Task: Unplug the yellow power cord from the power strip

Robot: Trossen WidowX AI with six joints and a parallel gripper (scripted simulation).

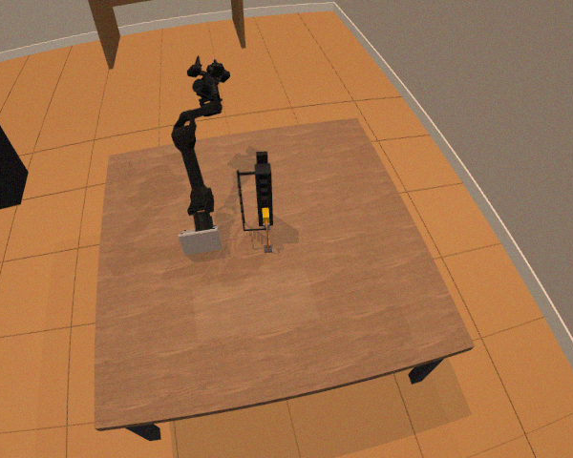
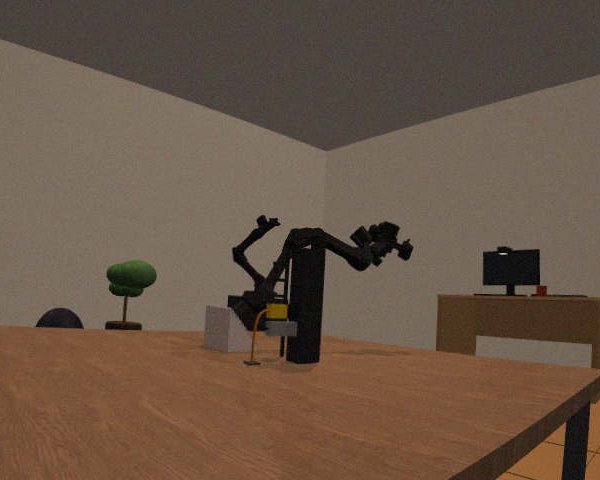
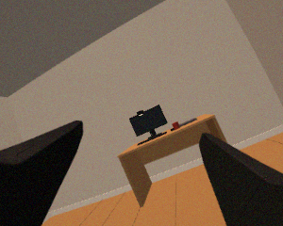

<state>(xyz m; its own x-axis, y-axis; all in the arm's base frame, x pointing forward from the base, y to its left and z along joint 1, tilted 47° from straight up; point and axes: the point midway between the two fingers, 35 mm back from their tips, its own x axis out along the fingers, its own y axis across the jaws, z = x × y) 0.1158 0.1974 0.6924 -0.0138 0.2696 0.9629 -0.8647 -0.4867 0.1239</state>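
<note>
Right now the yellow plug is 68 cm to the right of my gripper tip, 29 cm below it and 10 cm ahead of it.
</note>
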